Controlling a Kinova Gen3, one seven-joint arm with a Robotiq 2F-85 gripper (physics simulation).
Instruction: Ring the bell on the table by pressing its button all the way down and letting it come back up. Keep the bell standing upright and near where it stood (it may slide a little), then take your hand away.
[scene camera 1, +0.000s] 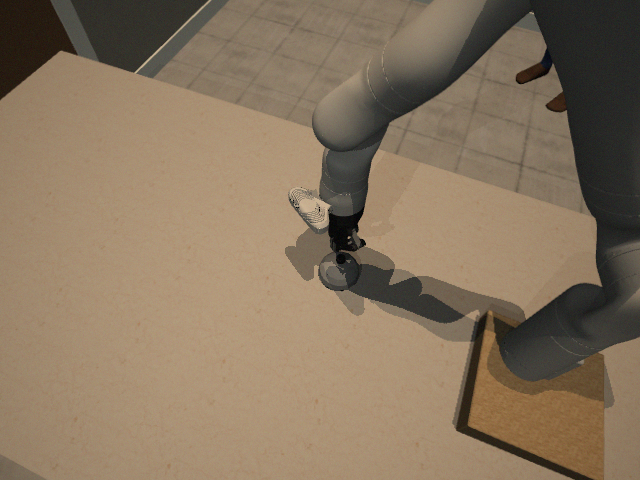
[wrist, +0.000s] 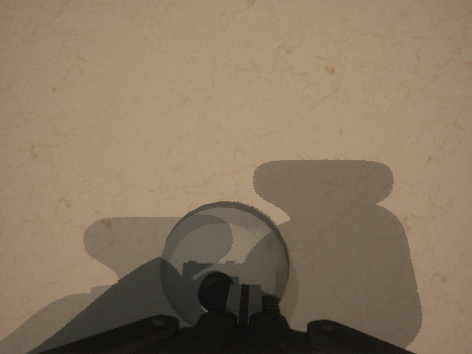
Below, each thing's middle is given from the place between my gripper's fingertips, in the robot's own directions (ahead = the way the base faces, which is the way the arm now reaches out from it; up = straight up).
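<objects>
Bell (scene camera 1: 336, 276): 5 cm below my hand, 1 cm behind it, 1 cm to the left of it. Black button (wrist: 215, 283): 3 cm below my hand, 1 cm to the left of it, 1 cm behind it.
</objects>
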